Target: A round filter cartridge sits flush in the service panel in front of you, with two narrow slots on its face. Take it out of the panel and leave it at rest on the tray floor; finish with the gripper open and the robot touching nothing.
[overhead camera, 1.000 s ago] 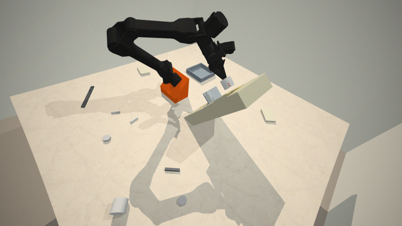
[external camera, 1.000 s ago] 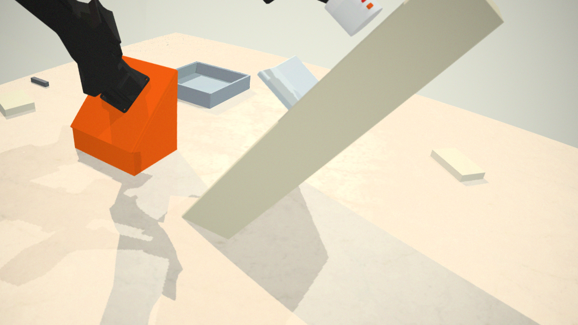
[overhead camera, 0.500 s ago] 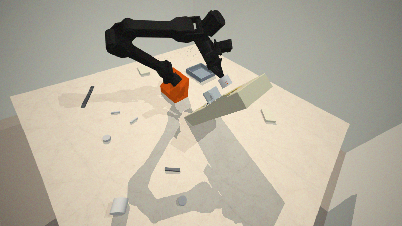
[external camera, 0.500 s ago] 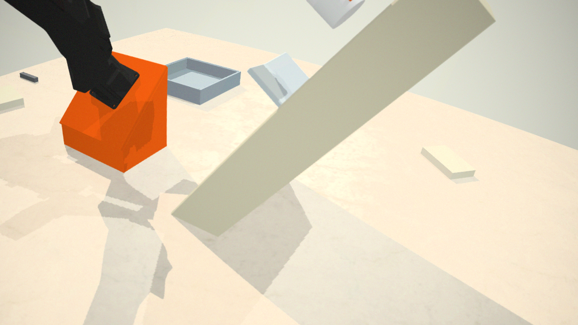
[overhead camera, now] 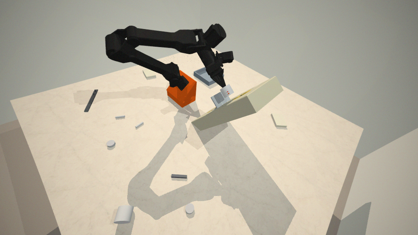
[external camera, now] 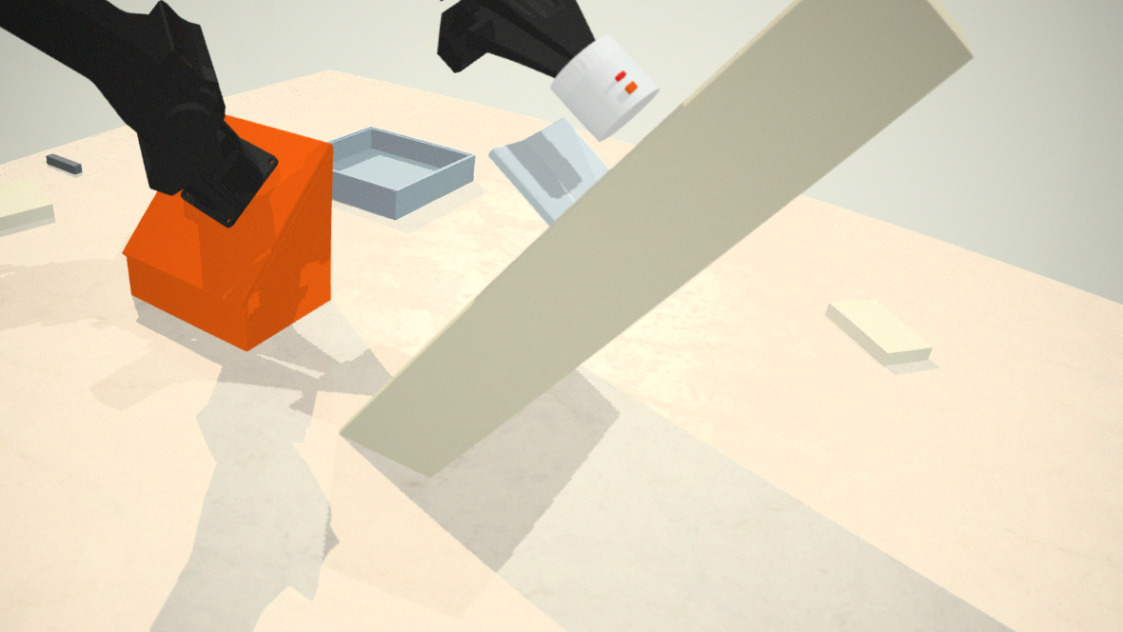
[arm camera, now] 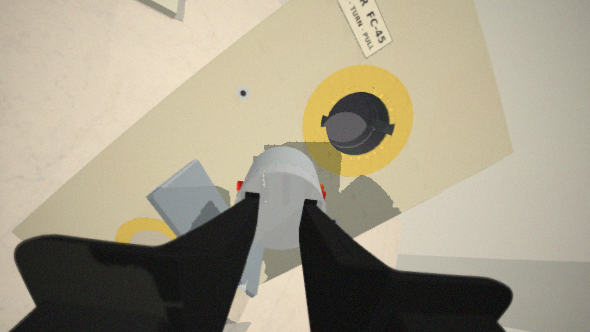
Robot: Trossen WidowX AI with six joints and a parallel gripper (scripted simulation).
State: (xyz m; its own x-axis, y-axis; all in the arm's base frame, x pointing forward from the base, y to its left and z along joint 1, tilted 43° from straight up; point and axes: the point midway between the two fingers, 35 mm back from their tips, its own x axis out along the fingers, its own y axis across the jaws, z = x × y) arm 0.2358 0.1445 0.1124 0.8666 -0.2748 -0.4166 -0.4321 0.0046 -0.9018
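Now: the filter cartridge 1 cm ahead of my gripper tip and 1 cm below it. Round my gripper tip: grey tray: 37 cm behind, 24 cm to the left, 23 cm below; then cream service panel: 5 cm ahead, 6 cm below.
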